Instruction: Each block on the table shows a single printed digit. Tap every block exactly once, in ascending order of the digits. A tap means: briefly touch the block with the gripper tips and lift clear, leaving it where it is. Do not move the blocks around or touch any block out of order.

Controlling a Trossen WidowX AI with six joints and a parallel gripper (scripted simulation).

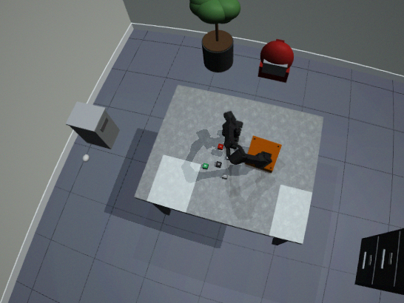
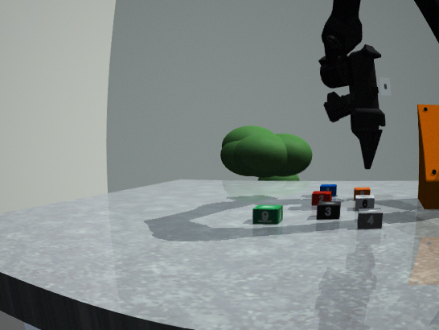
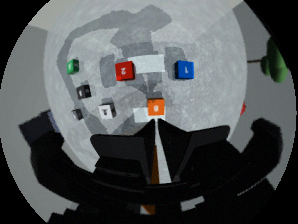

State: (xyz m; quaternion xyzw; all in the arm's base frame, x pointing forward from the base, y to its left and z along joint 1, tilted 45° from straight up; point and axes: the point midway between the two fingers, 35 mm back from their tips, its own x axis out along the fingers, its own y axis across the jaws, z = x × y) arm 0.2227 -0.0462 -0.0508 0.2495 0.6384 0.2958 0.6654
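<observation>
Right now my gripper tip is 1 cm short of the orange block and 4 cm above it. Round my gripper tip: red 2 block: 8 cm ahead, 6 cm to the left, 4 cm below; then white 6 block: 11 cm to the left, 4 cm below; then blue 1 block: 9 cm ahead, 6 cm to the right, 4 cm below.
</observation>
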